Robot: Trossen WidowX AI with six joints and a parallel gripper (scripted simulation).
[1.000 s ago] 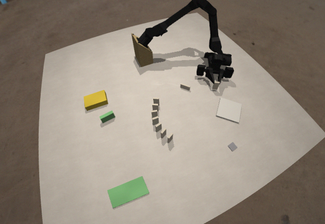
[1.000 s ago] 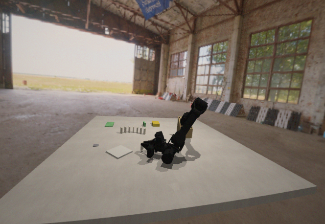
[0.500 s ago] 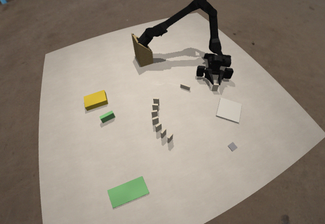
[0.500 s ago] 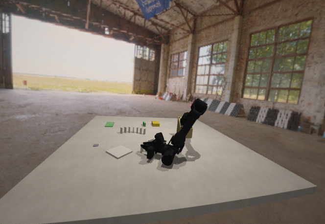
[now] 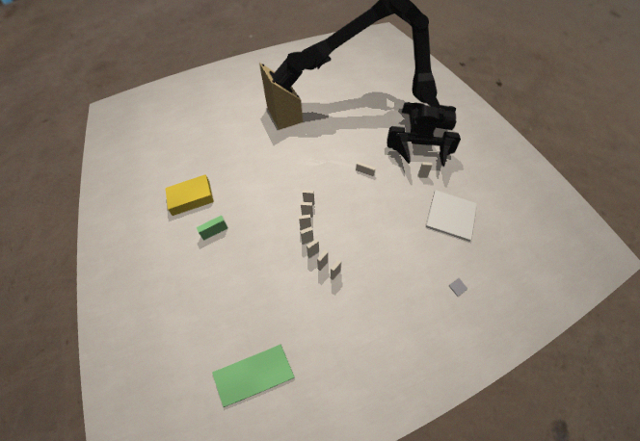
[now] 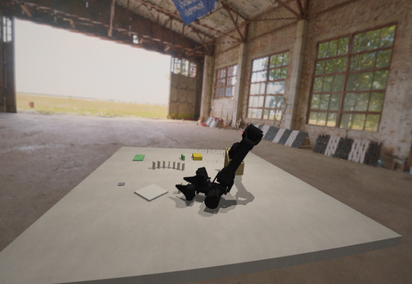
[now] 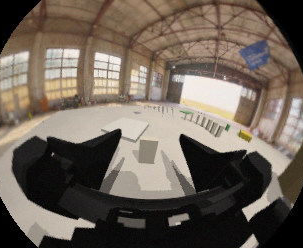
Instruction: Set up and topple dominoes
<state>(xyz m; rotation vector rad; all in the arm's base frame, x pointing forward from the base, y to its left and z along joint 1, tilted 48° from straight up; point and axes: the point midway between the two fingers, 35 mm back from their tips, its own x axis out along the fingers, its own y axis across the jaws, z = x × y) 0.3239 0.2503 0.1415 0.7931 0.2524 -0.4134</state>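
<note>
The white tile lies 13 cm ahead of my gripper tip, 5 cm below it and 1 cm to the left of it. Also, from my gripper tip: small green block 53 cm to the right, 4 cm below, 4 cm behind; yellow block 57 cm to the right, 16 cm behind, 4 cm below; small grey tile 29 cm ahead, 8 cm to the right, 5 cm below.
</note>
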